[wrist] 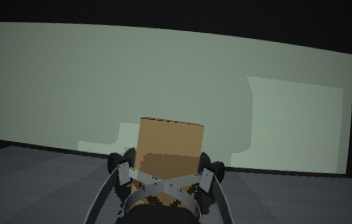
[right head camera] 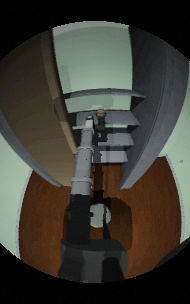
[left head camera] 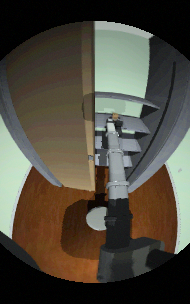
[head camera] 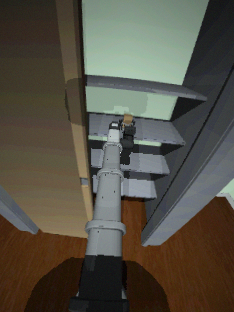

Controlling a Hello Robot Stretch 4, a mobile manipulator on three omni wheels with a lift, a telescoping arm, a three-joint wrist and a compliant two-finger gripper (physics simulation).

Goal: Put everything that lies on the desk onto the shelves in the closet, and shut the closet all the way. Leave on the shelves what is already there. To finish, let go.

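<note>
A tan box-shaped block (wrist: 171, 142) (head camera: 128, 119) (left head camera: 115, 116) (right head camera: 101, 112) stands upright between the fingertips of my gripper (wrist: 166, 163). The gripper is shut on it. In the head view the block and gripper are inside the closet, above the second shelf from the top (head camera: 167, 134) and below the top shelf (head camera: 145, 88). In the wrist view the grey shelf surface (wrist: 35, 175) lies below and behind the fingers; the block's lower end is hidden by the gripper. The closet's tan door panel (head camera: 37, 125) covers the left part; the right part stands open. The desk does not show.
The closet's dark right side wall (head camera: 200, 105) rises close to the right of the arm. The door's edge (head camera: 75, 115) is close on the left. Lower shelves (head camera: 152, 164) lie under the gripper. A pale round disc (left head camera: 97, 218) (right head camera: 100, 215) shows on the brown floor.
</note>
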